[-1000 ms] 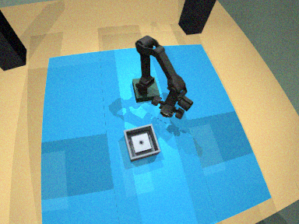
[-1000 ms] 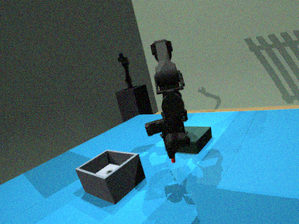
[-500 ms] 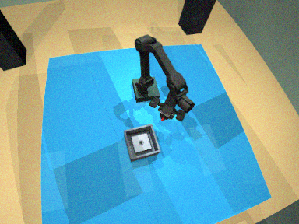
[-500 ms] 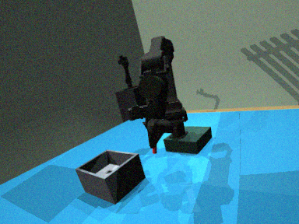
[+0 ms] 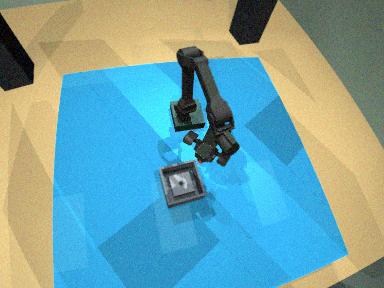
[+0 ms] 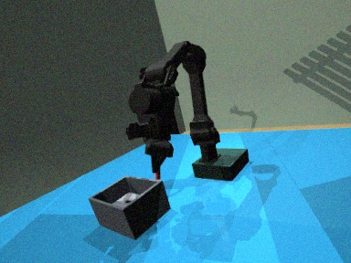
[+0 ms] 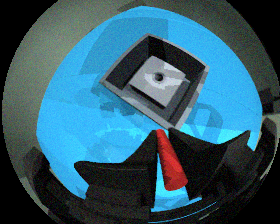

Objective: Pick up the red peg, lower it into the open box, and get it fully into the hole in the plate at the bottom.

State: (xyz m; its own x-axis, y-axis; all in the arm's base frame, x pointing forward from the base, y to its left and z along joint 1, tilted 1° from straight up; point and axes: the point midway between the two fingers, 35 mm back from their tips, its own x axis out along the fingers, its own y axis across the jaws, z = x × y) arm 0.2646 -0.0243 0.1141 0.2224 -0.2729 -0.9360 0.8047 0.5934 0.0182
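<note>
The light grey plate lies 40 mm ahead of my gripper tip, 90 mm to the right of it and 90 mm below it. Round my gripper tip: box (40 mm ahead, 90 mm to the right, 110 mm below); then red peg (10 mm behind, 10 mm to the left, 20 mm above).
</note>
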